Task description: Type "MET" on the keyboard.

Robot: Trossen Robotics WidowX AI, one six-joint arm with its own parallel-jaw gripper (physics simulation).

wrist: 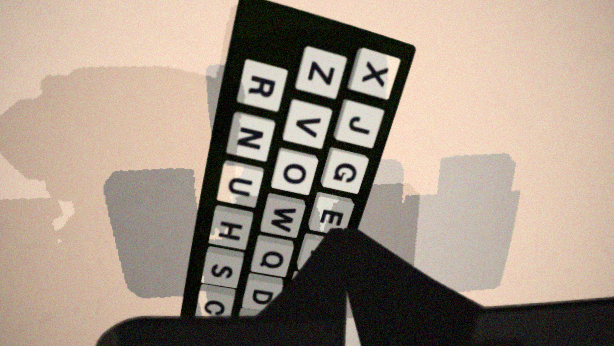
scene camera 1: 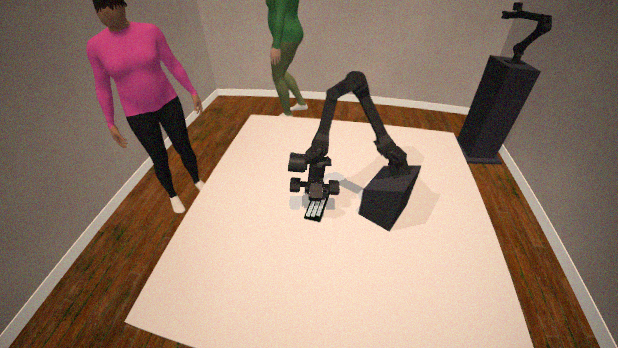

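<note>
The black keyboard with light letter keys lies on the pale mat. In the wrist view it slants from the top centre to the lower left. My gripper is shut and empty, its tips over the keyboard's right-hand row, at the lower edge of the E key. Whether the tips touch the key is hard to tell. The G key, the W key and the H key show nearby. The key just below E is mostly hidden by the fingers. The M and T keys do not show in the wrist view.
The pale mat spreads under the keyboard. My arm's dark base block stands right of the keyboard. A figure in pink stands at the left, one in green at the back, and a dark pedestal with another arm at the back right.
</note>
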